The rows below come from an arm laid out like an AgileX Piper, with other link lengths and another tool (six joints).
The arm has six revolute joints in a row. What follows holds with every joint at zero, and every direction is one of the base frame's.
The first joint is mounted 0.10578 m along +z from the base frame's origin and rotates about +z.
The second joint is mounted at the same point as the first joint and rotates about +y.
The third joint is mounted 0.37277 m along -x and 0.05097 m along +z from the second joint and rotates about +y.
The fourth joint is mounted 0.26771 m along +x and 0.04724 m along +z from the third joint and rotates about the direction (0.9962, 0, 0.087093).
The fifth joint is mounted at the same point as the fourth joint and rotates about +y.
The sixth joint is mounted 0.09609 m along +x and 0.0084 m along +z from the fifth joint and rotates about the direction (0.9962, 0, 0.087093).
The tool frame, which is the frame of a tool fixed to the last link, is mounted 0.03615 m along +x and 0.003 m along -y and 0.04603 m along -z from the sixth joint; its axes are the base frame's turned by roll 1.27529, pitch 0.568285 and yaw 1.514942 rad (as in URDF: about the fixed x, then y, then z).
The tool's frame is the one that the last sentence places.
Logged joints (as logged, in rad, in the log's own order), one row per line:
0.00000 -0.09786 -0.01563 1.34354 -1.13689 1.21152
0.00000 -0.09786 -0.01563 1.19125 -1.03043 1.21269
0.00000 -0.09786 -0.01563 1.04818 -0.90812 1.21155
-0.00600 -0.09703 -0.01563 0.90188 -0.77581 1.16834
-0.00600 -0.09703 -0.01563 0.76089 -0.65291 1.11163
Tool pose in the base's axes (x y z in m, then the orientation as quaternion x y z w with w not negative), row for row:
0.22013 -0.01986 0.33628 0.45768 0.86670 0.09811 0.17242
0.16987 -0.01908 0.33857 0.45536 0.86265 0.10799 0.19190
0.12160 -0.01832 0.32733 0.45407 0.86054 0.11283 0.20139
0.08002 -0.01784 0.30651 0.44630 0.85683 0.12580 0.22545
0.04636 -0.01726 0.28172 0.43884 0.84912 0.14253 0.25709
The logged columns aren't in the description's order. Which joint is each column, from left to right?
Columns, left to right: joint 6, joint 4, joint 1, joint 2, joint 3, joint 5.
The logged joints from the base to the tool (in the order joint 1, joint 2, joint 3, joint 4, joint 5, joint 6), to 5 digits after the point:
-0.01563 1.34354 -1.13689 -0.09786 1.21152 0.00000
-0.01563 1.19125 -1.03043 -0.09786 1.21269 0.00000
-0.01563 1.04818 -0.90812 -0.09786 1.21155 0.00000
-0.01563 0.90188 -0.77581 -0.09703 1.16834 -0.00600
-0.01563 0.76089 -0.65291 -0.09703 1.11163 -0.00600

